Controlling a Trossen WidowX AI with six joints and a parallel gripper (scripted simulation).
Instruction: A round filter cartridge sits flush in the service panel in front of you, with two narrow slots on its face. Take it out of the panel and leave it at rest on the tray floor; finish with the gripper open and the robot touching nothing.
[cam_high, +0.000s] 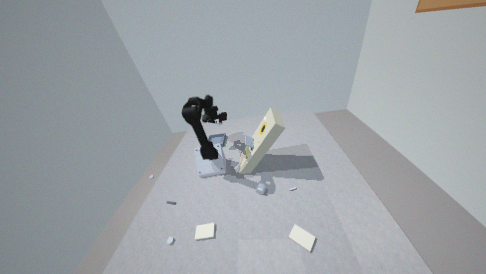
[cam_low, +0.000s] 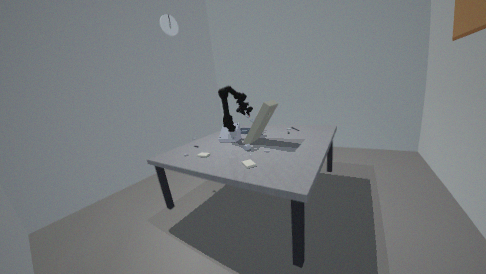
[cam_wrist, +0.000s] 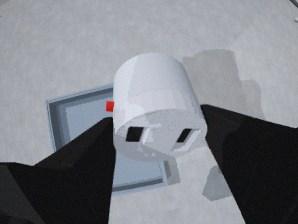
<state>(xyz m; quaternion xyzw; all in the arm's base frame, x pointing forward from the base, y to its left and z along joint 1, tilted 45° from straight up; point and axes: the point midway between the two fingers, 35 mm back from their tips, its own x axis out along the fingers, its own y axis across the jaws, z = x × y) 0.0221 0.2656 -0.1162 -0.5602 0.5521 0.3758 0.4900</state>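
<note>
Now: the grey tray 17 cm below my gripper tip and 7 cm behind it. Also, from my gripper tip: cream service panel: 31 cm to the right, 28 cm ahead; then round filter cartridge: right at my gripper tip.
</note>
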